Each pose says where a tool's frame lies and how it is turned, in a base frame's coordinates. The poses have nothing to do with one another.
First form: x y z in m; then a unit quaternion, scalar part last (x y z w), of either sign.
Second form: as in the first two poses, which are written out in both.
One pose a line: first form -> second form
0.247 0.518 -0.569 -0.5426 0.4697 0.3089 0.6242 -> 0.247 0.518 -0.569 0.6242 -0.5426 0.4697 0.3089
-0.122 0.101 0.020 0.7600 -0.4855 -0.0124 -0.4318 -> -0.122 0.101 0.020 0.4318 -0.7600 0.4855 0.0124
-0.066 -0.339 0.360 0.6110 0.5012 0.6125 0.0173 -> -0.066 -0.339 0.360 0.0173 0.6110 0.5012 0.6125
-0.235 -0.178 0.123 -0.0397 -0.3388 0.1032 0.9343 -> -0.235 -0.178 0.123 0.9343 -0.0397 -0.3388 0.1032
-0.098 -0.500 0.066 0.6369 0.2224 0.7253 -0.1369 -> -0.098 -0.500 0.066 0.1369 -0.6369 -0.2224 -0.7253
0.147 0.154 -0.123 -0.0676 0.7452 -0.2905 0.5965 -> 0.147 0.154 -0.123 0.5965 -0.0676 0.7452 -0.2905
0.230 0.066 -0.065 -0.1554 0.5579 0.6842 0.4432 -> 0.230 0.066 -0.065 0.4432 -0.1554 0.5579 0.6842
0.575 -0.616 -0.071 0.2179 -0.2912 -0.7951 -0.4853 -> 0.575 -0.616 -0.071 0.4853 -0.2179 0.2912 0.7951
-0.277 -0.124 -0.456 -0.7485 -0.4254 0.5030 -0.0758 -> -0.277 -0.124 -0.456 0.0758 0.7485 0.4254 -0.5030
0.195 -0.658 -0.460 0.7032 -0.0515 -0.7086 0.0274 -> 0.195 -0.658 -0.460 0.0274 0.7032 -0.0515 -0.7086
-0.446 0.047 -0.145 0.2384 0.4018 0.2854 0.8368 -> -0.446 0.047 -0.145 0.8368 0.2384 0.4018 0.2854
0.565 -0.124 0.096 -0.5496 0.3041 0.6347 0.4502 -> 0.565 -0.124 0.096 0.4502 -0.5496 0.3041 0.6347
